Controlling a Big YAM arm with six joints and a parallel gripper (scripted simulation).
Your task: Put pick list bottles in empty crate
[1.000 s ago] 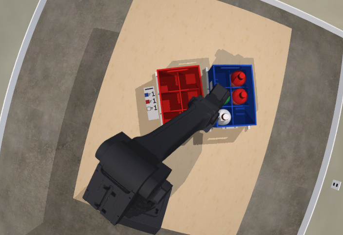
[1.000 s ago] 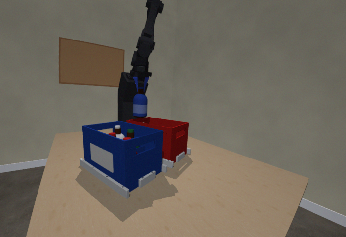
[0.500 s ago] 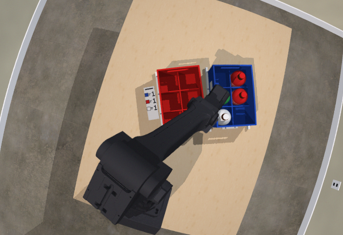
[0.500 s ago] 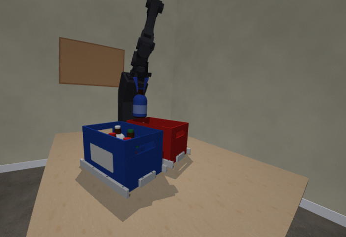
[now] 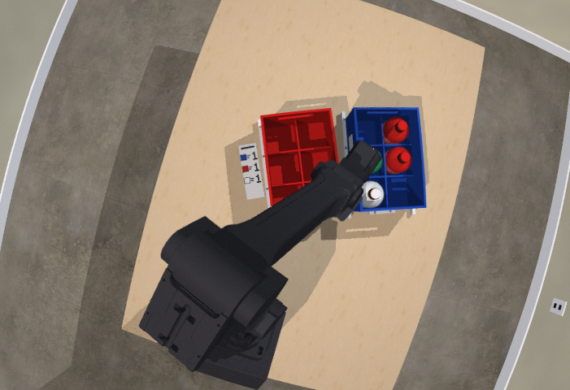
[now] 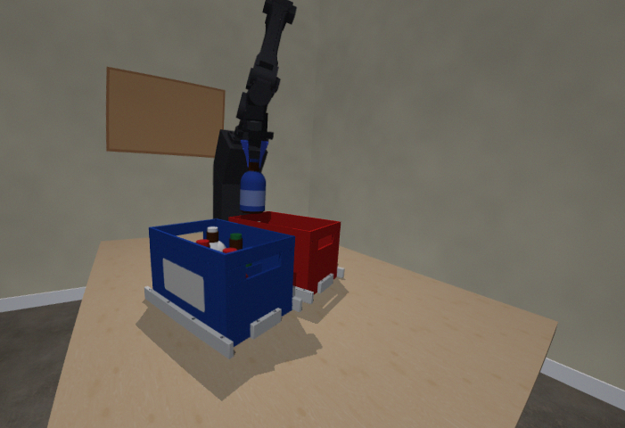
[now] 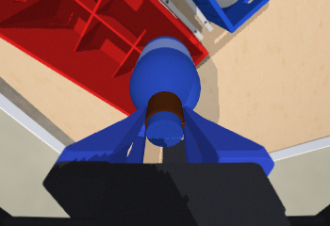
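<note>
Right now my hand is 6 cm above the blue-label bottle. Also, from my hand: red crate: 24 cm below, 8 cm to the left, 6 cm ahead; green-label bottle: 24 cm below, 14 cm ahead, 10 cm to the right; white-label bottle: 24 cm below, 13 cm to the right, 5 cm ahead.
</note>
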